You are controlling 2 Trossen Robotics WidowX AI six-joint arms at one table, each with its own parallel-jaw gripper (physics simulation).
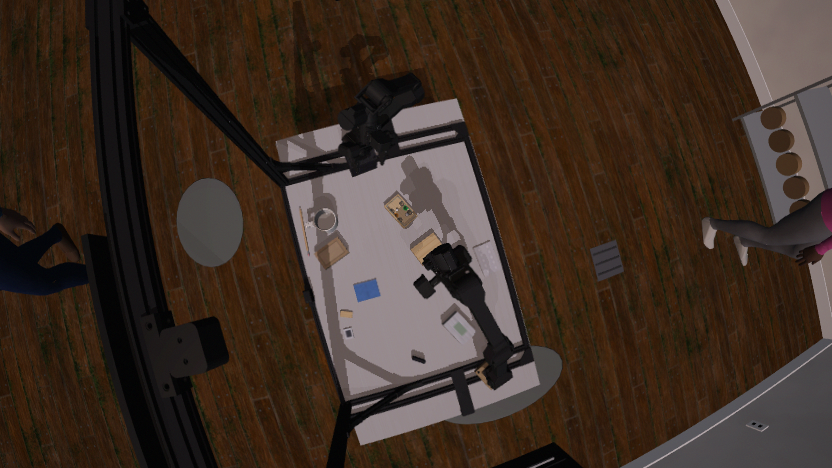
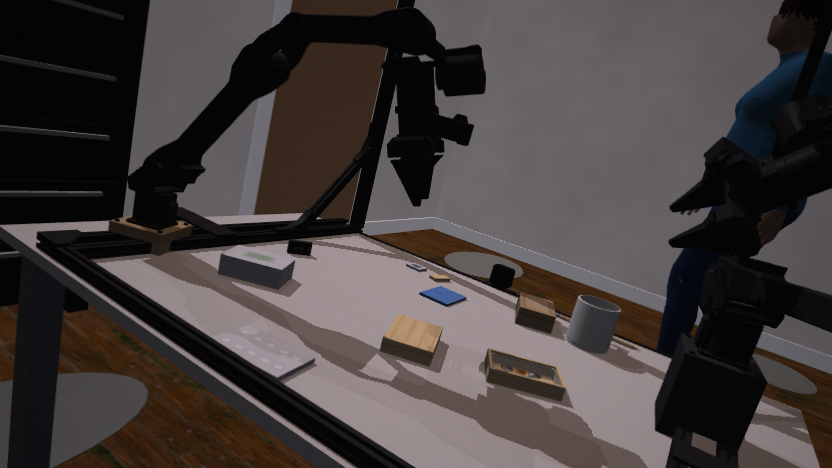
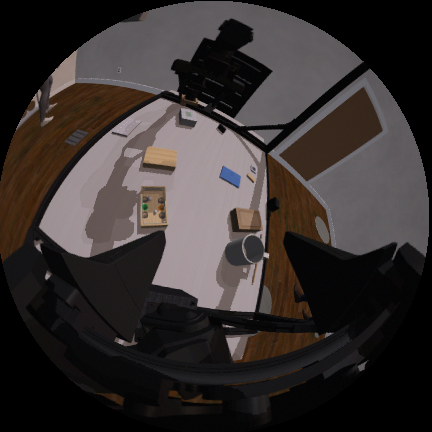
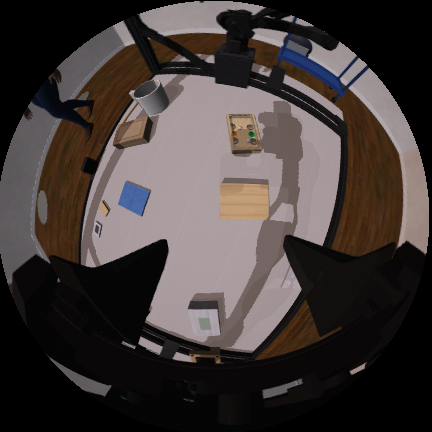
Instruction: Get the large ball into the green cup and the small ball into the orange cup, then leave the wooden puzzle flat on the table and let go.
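Seen in the pictures: left gripper, fingertip midpoint: (image 1: 370, 169) (image 2: 670, 226) (image 3: 226, 237); right gripper, fingertip midpoint: (image 2: 421, 202) (image 3: 195, 101) (image 4: 226, 243); left arm's base, origin of the base link: (image 2: 721, 355) (image 3: 165, 321) (image 4: 235, 49); right arm's base, origin of the base link: (image 1: 492, 372) (image 2: 152, 222) (image 3: 189, 98) (image 4: 205, 360).
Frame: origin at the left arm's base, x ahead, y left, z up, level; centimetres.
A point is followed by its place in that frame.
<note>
The wooden puzzle (image 1: 395, 215) {x 24.8, y 4.3, z -10.1 cm} (image 2: 523, 384) {x 23.2, y 10.2, z -11.0 cm} (image 3: 154, 220) {x 20.1, y 5.3, z -10.1 cm} (image 4: 243, 120) {x 21.2, y 6.4, z -10.1 cm}, a shallow open tray, lies flat on the table. Its green cup (image 3: 145, 206) {x 22.9, y 8.6, z -10.1 cm} (image 4: 251, 134) {x 24.8, y 9.0, z -10.1 cm} and orange cup (image 3: 161, 207) {x 24.0, y 4.5, z -10.1 cm} (image 4: 234, 133) {x 25.8, y 5.1, z -10.1 cm} face each other across the middle, with grey cups near the corners. Two pale balls show outside the green and orange cups: one (image 3: 149, 198) {x 25.4, y 8.4, z -10.1 cm} (image 4: 249, 140) {x 26.7, y 8.9, z -10.1 cm} beside a grey cup, a smaller-looking one (image 3: 155, 212) {x 22.2, y 5.6, z -10.1 cm} (image 4: 240, 128) {x 23.9, y 6.2, z -10.1 cm} nearer the middle. My left gripper (image 2: 672, 225) {x 11.7, y -0.5, z 15.2 cm} (image 3: 226, 237) {x 11.7, y -0.5, z 15.2 cm} is open and empty, raised near its base. My right gripper (image 2: 416, 204) {x 46.4, y 7.1, z 8.9 cm} (image 4: 226, 243) {x 46.4, y 7.1, z 8.9 cm} is open and empty, high above the table.
A wooden block (image 2: 411, 337) {x 40.3, y 13.1, z -9.8 cm} (image 3: 160, 157) {x 40.0, y 10.4, z -9.8 cm} (image 4: 244, 201) {x 41.0, y 10.7, z -9.8 cm} lies next to the puzzle. A grey mug (image 2: 593, 325) {x 17.4, y -15.9, z -6.9 cm} (image 4: 151, 97) {x 20.6, y -17.2, z -5.0 cm}, a brown box (image 2: 535, 312) {x 28.1, y -17.3, z -8.8 cm} (image 4: 133, 132) {x 29.8, y -20.2, z -8.5 cm}, a blue book (image 2: 443, 295) {x 46.2, y -15.3, z -11.5 cm} (image 4: 134, 198) {x 46.4, y -15.0, z -11.5 cm} and a white-grey box (image 2: 256, 267) {x 70.5, y 13.1, z -9.2 cm} (image 4: 204, 318) {x 70.7, y 9.6, z -8.4 cm} stand farther off.
</note>
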